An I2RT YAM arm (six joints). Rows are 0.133 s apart.
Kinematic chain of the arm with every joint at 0, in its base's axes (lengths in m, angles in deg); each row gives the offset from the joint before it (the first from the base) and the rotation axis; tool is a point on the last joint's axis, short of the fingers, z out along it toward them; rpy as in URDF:
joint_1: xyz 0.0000 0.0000 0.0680 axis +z
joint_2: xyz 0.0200 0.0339 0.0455 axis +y
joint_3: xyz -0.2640 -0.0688 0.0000 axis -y
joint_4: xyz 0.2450 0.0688 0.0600 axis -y
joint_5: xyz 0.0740 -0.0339 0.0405 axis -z
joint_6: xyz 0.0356 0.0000 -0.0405 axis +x
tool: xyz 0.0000 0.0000 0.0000 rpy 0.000 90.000 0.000
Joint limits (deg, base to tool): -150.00..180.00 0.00..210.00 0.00..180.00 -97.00..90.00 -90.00..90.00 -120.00..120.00
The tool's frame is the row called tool.
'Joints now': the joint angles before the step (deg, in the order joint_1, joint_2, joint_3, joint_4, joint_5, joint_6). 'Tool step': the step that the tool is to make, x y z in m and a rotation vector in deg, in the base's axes. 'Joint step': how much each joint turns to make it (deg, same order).
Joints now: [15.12, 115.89, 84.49, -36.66, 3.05, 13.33]
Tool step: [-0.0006, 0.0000, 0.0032, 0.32, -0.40, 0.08]
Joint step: [0.00, -0.48, -0.03, 0.02, -0.22, 0.01]
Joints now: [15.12, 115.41, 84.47, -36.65, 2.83, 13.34]
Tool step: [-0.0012, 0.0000, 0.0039, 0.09, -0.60, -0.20]
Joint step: [0.06, -0.68, -0.18, 0.09, 0.16, 0.21]
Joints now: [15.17, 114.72, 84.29, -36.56, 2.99, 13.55]
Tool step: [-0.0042, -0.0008, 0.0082, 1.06, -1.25, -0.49]
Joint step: [0.01, -1.86, -1.01, 0.59, -0.44, 0.74]
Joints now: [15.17, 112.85, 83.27, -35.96, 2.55, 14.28]
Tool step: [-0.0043, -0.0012, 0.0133, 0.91, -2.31, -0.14]
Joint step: [-0.02, -2.47, -0.81, 0.80, -0.20, 0.23]
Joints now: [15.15, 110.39, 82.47, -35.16, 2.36, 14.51]
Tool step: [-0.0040, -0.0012, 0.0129, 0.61, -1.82, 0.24]
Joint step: [-0.04, -2.14, -0.29, 0.07, -0.23, -0.19]
